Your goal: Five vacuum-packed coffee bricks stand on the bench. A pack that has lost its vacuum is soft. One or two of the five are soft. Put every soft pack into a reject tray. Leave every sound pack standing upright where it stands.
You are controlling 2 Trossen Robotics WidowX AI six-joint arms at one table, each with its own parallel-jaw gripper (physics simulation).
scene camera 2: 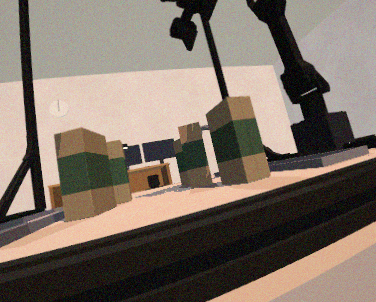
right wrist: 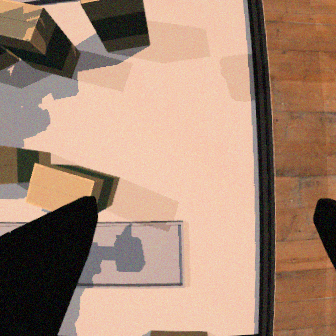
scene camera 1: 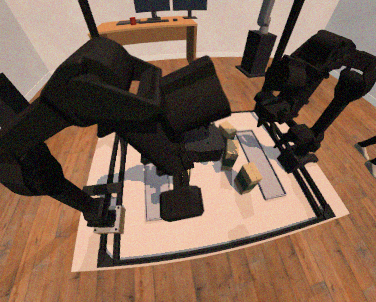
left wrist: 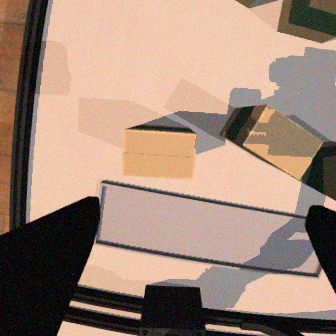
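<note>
Five upright coffee packs with green bands stand in two groups. Beside the right-hand tray are a near pack, a middle pack and a far pack. Near the left-hand tray are a front pack and one behind it; my right arm hides both in scene camera 1. Softness cannot be told. My left gripper is open and empty above its tray. My right gripper is open and empty, high over its tray's front end.
A black rail frame edges the bench. My right arm stretches over the left and middle of the bench in scene camera 1. A desk with monitors stands beyond the bench.
</note>
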